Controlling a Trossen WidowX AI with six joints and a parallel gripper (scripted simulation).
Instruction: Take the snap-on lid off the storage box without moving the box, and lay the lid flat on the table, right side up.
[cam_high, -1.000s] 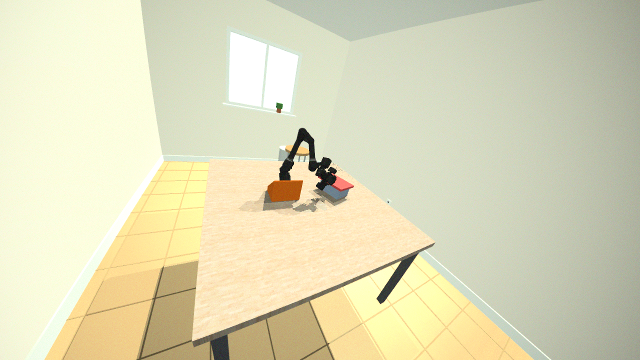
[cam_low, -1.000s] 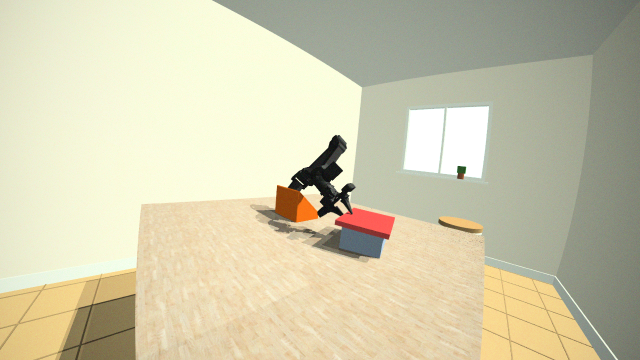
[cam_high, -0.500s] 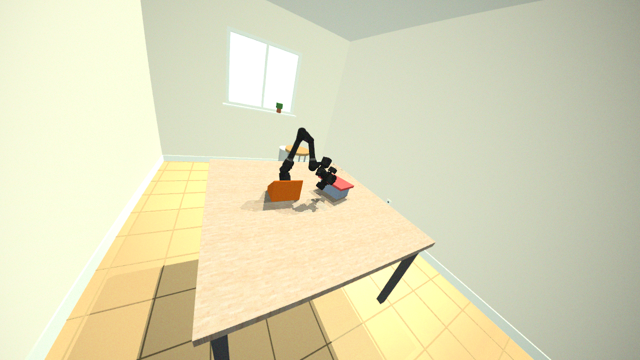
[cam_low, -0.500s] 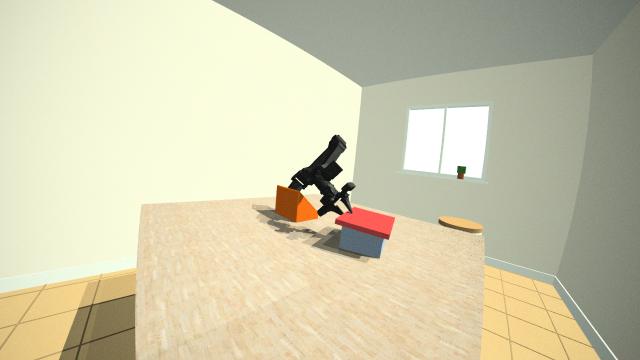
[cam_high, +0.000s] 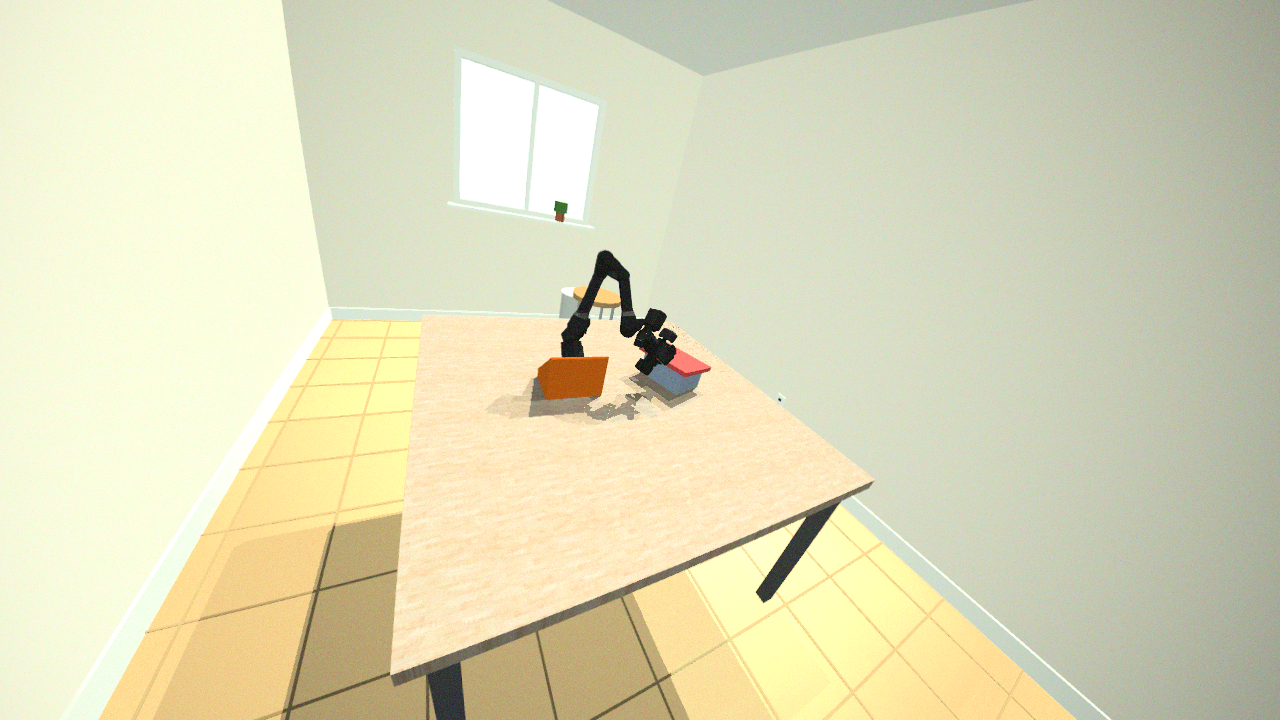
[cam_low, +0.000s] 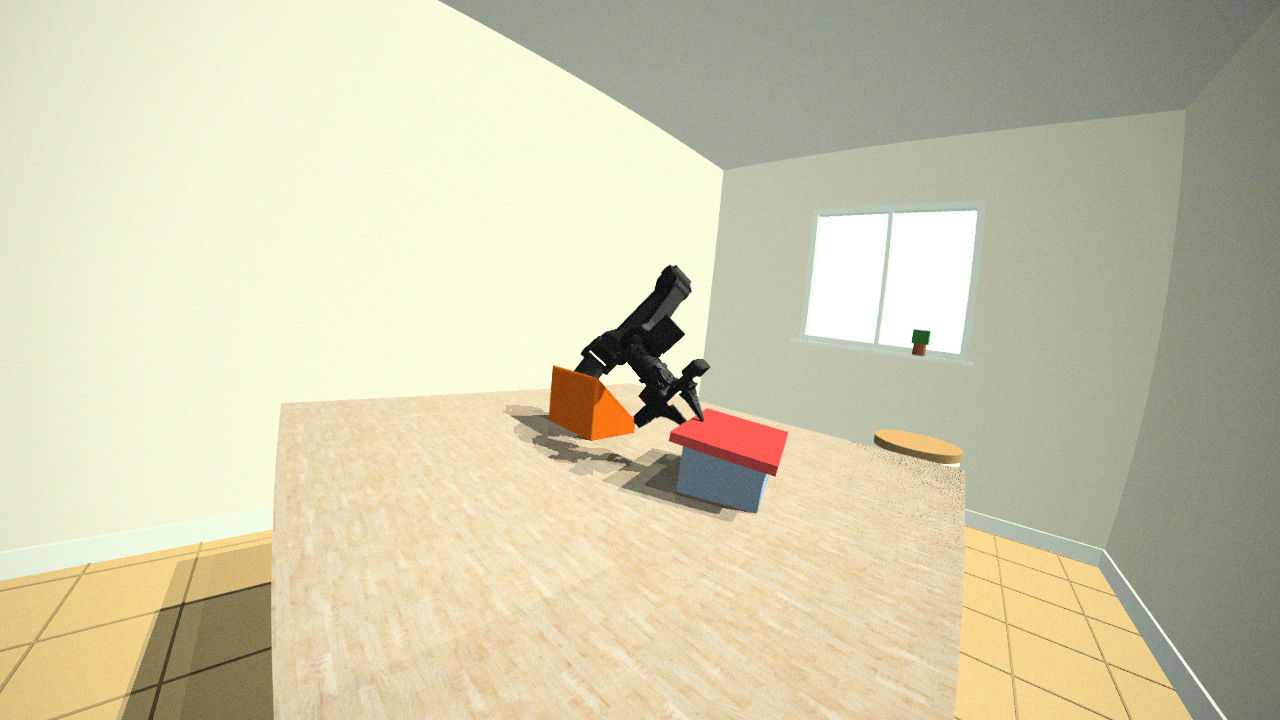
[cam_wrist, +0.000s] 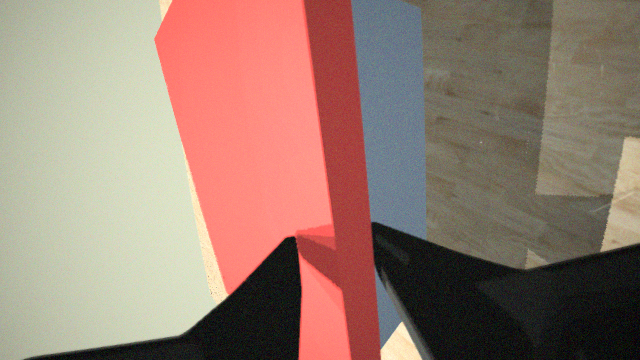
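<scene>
Now: the red lid 8 cm ahead of my gripper tip and 2 cm to the left of it. Also, from my gripper tip: blue storage box (7 cm ahead, 5 cm below, 2 cm to the left).
</scene>
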